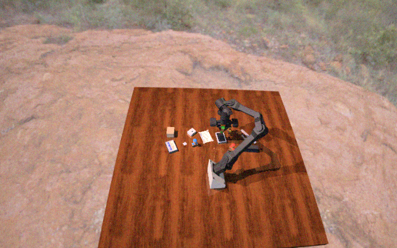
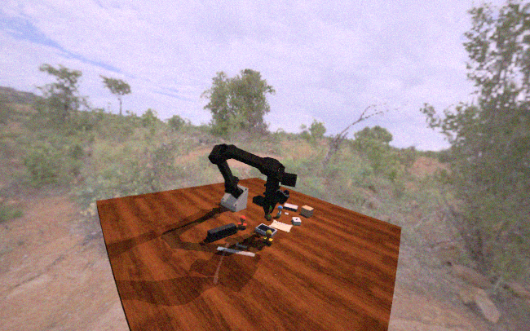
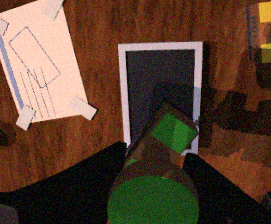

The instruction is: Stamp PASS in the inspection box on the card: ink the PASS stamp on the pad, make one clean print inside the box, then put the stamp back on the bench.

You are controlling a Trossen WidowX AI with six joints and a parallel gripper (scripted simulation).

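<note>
The ink pad is 90 mm below my gripper tip. Round my gripper tip: yellow-knobbed stamp: 70 mm ahead, 60 mm to the right, 70 mm below; red-knobbed stamp: 90 mm behind, 80 mm to the right, 70 mm below; card: 10 mm ahead, 110 mm to the left, 100 mm below.
</note>
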